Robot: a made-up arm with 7 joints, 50 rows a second.
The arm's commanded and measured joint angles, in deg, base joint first. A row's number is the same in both.
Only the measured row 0 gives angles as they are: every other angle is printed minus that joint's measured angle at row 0.
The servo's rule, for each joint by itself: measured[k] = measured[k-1] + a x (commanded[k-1-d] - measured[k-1]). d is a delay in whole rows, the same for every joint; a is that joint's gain. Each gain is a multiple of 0.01, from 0.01 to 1. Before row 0 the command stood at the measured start. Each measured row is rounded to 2 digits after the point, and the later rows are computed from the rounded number. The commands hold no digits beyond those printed.
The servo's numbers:
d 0
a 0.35 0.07 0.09 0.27 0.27 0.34 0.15
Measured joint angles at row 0:
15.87, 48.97, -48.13, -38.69, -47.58, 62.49, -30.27
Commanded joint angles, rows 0 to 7:
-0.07, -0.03, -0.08, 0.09, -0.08, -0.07, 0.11
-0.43, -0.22, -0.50, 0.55, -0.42, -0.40, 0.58
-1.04, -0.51, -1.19, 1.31, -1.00, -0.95, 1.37
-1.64, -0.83, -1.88, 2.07, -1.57, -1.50, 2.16
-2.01, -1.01, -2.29, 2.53, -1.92, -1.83, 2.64
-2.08, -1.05, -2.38, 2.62, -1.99, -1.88, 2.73
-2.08, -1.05, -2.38, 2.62, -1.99, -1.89, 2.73
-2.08, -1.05, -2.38, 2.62, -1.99, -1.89, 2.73
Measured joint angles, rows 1 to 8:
-0.02, 0.00, -0.01, 0.02, -0.02, -0.02, 0.02
-0.16, -0.02, -0.05, 0.16, -0.13, -0.15, 0.10
-0.47, -0.05, -0.15, 0.47, -0.36, -0.42, 0.29
-0.88, -0.10, -0.31, 0.90, -0.69, -0.79, 0.57
-1.28, -0.16, -0.49, 1.34, -1.02, -1.14, 0.88
-1.56, -0.22, -0.66, 1.69, -1.28, -1.39, 1.16
-1.74, -0.28, -0.81, 1.94, -1.47, -1.56, 1.40
-1.86, -0.33, -0.95, 2.12, -1.61, -1.67, 1.60

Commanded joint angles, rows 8 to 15:
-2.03, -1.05, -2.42, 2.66, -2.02, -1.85, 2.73
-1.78, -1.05, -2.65, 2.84, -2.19, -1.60, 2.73
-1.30, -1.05, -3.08, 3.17, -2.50, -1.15, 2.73
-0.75, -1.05, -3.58, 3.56, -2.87, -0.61, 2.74
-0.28, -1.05, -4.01, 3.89, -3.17, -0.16, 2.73
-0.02, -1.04, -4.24, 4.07, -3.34, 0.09, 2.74
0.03, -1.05, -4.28, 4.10, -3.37, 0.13, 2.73
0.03, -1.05, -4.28, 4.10, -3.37, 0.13, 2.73
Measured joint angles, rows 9 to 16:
-1.92, -0.38, -1.08, 2.27, -1.72, -1.73, 1.77
-1.87, -0.43, -1.22, 2.42, -1.85, -1.69, 1.91
-1.67, -0.47, -1.39, 2.62, -2.03, -1.51, 2.03
-1.35, -0.51, -1.59, 2.87, -2.26, -1.20, 2.14
-0.98, -0.55, -1.81, 3.15, -2.51, -0.85, 2.23
-0.64, -0.58, -2.03, 3.40, -2.73, -0.53, 2.31
-0.41, -0.61, -2.23, 3.59, -2.90, -0.31, 2.37
-0.26, -0.64, -2.41, 3.73, -3.03, -0.16, 2.42

